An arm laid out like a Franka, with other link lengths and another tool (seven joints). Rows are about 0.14 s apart.
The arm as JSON. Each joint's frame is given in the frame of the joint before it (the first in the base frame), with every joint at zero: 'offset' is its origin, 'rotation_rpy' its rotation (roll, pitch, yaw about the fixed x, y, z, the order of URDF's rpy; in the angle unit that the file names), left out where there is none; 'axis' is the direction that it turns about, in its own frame. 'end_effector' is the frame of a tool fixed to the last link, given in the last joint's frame.
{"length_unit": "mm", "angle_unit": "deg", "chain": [
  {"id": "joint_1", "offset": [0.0, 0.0, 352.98], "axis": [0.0, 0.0, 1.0]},
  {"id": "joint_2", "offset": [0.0, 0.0, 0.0], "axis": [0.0, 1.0, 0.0]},
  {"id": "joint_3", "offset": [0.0, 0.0, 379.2], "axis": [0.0, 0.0, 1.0]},
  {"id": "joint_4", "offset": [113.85, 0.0, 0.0], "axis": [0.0, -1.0, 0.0]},
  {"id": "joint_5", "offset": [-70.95, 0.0, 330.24], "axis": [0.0, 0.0, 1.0]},
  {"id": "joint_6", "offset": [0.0, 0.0, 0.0], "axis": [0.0, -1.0, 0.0]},
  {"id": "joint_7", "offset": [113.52, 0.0, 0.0], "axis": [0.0, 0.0, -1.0]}
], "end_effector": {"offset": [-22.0, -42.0, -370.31], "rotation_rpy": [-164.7, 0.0, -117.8]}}
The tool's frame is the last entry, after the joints.
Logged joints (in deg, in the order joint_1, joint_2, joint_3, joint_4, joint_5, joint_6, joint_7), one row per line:
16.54, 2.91, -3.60, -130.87, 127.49, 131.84, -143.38
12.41, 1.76, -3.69, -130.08, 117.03, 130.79, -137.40
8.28, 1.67, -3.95, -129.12, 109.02, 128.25, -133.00
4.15, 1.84, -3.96, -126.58, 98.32, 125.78, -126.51
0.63, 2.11, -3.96, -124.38, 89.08, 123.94, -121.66
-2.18, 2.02, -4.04, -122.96, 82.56, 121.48, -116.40
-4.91, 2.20, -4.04, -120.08, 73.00, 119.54, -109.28
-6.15, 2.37, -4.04, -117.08, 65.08, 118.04, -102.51
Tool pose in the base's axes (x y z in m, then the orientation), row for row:
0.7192, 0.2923, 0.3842, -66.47, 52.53, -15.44
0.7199, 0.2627, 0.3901, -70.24, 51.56, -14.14
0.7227, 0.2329, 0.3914, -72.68, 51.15, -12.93
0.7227, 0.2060, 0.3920, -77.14, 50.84, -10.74
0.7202, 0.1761, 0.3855, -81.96, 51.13, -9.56
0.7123, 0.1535, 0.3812, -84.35, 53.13, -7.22
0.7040, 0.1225, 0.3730, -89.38, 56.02, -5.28
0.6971, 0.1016, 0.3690, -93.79, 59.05, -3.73
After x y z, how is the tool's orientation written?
As a rotation vector, in degrees.
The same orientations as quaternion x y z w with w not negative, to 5 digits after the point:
-0.52698, 0.41646, -0.12241, 0.73066
-0.55411, 0.40675, -0.11155, 0.71769
-0.57129, 0.40205, -0.10163, 0.70828
-0.60166, 0.39653, -0.08377, 0.68830
-0.63271, 0.39471, -0.07380, 0.66214
-0.64625, 0.40705, -0.05532, 0.64313
-0.67415, 0.42253, -0.03982, 0.60448
-0.69657, 0.43856, -0.02770, 0.56717

